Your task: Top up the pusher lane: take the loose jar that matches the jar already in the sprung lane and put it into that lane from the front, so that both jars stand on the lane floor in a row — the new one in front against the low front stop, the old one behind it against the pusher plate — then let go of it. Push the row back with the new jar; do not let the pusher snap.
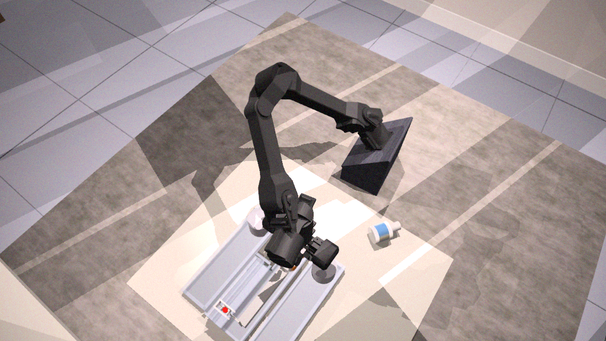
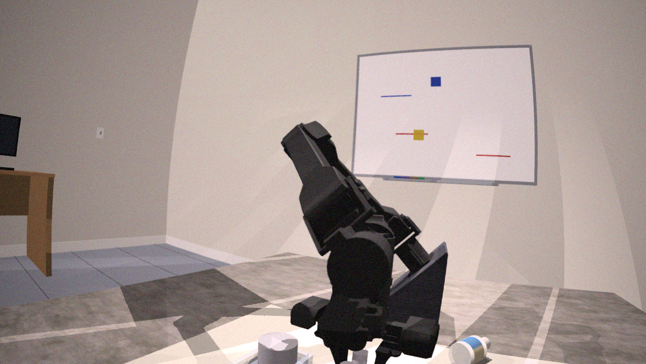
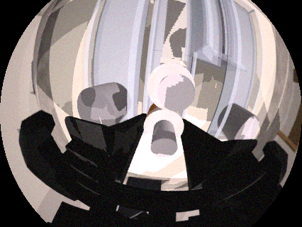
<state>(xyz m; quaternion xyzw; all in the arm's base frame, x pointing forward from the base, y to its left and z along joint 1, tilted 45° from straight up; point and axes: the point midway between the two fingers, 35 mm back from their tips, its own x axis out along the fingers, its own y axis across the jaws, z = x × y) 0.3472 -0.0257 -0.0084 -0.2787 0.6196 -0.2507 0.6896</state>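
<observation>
Right now the grey lane rack is 14 cm ahead of my gripper tip, 3 cm to the right of it and 1 cm below it. Round my gripper tip: red mark: 23 cm ahead, 4 cm to the right, 4 cm above.
</observation>
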